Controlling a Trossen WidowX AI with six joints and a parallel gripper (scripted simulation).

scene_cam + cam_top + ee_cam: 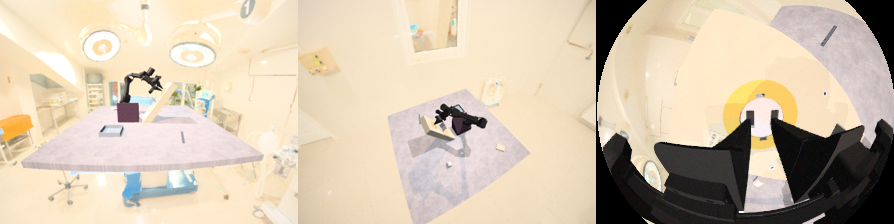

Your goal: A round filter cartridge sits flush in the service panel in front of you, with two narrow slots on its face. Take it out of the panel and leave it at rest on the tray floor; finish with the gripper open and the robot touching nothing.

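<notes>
Right now my gripper tip is 2 cm short of the round filter cartridge and 2 cm above it. The rest, counted from my gripper tip: flat tan piece: 58 cm behind, 39 cm to the left, 28 cm below; tray: 40 cm behind, 30 cm to the right, 28 cm below.
</notes>
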